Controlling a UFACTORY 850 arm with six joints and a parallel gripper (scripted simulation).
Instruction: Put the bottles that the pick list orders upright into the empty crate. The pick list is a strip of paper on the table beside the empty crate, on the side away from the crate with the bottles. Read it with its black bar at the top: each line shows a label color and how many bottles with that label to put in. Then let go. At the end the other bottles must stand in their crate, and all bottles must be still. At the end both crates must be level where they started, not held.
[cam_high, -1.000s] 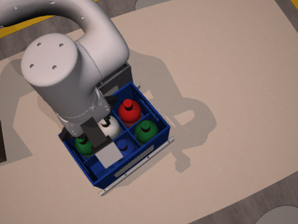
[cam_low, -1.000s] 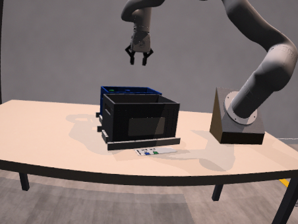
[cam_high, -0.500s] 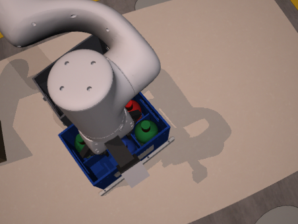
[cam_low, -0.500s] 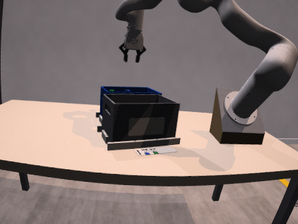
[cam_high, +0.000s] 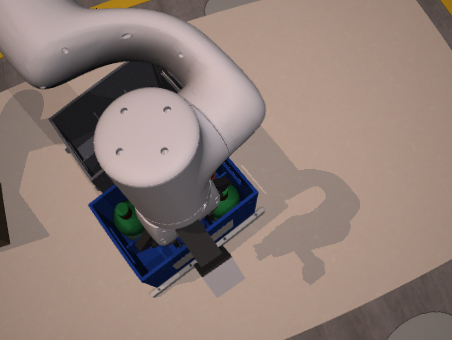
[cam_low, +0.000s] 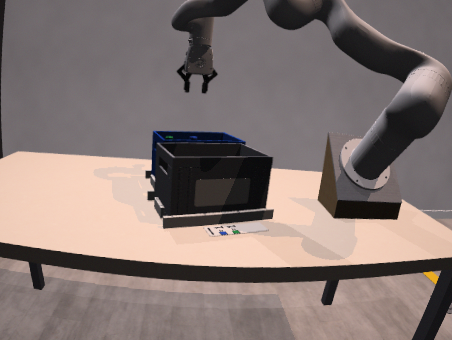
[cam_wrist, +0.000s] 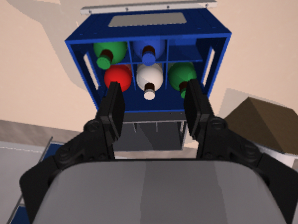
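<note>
The blue-label bottle is 5 cm to the left of my hand and 25 cm below it. From my hand the other things lie so: white bottle (2 cm behind, 14 cm to the left, 25 cm below); blue crate (1 cm behind, 10 cm to the left, 25 cm below); green-label bottle (8 cm ahead, 8 cm to the left, 25 cm below).
</note>
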